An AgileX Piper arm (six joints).
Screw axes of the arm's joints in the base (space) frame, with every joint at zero. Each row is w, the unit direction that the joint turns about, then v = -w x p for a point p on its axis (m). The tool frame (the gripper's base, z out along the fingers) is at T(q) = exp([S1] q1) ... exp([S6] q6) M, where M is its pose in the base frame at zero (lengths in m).
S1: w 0 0 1 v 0.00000 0.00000 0.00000
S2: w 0 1 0 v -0.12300 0.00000 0.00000
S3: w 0 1 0 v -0.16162 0.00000 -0.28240
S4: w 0.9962 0 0.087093 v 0.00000 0.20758 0.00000
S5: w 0 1 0 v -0.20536 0.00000 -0.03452
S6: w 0.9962 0 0.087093 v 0.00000 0.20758 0.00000
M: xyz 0.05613 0.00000 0.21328 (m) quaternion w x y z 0.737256 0 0.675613 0
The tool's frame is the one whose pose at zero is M.
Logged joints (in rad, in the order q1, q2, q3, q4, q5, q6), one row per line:
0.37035 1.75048 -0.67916 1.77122 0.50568 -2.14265
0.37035 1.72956 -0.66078 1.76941 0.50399 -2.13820
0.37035 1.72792 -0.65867 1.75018 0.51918 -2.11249
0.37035 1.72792 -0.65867 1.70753 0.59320 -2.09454
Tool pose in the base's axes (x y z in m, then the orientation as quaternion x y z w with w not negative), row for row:
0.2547 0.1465 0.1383 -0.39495 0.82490 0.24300 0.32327
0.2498 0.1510 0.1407 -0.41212 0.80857 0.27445 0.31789
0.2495 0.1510 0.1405 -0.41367 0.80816 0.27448 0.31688
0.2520 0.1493 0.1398 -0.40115 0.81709 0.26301 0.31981
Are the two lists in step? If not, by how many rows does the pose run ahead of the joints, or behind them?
The pose runs 2 rows ahead of the joints: the pose in row i belongs to the joints in row i + 2.
